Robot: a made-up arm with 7 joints.
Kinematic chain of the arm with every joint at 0, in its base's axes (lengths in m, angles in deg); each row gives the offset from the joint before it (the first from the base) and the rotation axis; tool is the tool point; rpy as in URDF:
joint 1: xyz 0.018 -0.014 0.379 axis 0 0.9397 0.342
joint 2: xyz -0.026 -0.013 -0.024 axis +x
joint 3: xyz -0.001 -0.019 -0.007 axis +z
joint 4: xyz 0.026 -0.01 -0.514 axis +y
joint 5: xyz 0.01 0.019 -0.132 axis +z
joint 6: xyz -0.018 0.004 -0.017 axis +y
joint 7: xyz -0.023 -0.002 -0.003 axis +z
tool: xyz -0.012 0.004 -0.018 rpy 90 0 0
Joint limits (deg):
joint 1: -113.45..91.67
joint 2: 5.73..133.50
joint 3: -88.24..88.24
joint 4: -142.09..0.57
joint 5: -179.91..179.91
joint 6: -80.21..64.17
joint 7: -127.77..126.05
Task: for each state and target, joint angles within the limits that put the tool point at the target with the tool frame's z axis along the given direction. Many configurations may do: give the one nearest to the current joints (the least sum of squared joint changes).
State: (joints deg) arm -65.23 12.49 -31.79 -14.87 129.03 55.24 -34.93
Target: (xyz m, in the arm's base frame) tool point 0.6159 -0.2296 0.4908 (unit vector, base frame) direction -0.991 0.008 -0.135
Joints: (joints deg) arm -100.16 17.92 -29.93 -41.66 122.68 58.52 -54.25
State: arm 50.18 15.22 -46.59 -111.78 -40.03 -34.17 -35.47
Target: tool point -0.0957 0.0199 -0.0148 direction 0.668 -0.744 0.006
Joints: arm 27.39 20.63 -43.87 -142.09 -34.37 -80.21 -71.55
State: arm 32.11 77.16 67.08 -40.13 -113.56 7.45 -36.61
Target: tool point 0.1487 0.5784 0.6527 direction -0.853 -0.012 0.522
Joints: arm 54.44 115.14 45.82 -19.62 -132.28 -27.87 23.79
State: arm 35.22 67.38 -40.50 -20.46 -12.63 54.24 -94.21
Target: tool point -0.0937 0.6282 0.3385 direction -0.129 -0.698 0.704
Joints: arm 30.84 88.84 -35.52 -23.24 -14.10 63.04 -88.33
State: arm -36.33 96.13 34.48 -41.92 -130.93 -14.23 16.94
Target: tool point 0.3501 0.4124 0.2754 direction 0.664 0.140 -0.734
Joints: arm -38.37 50.18 35.39 -83.60 -108.89 -15.10 52.43
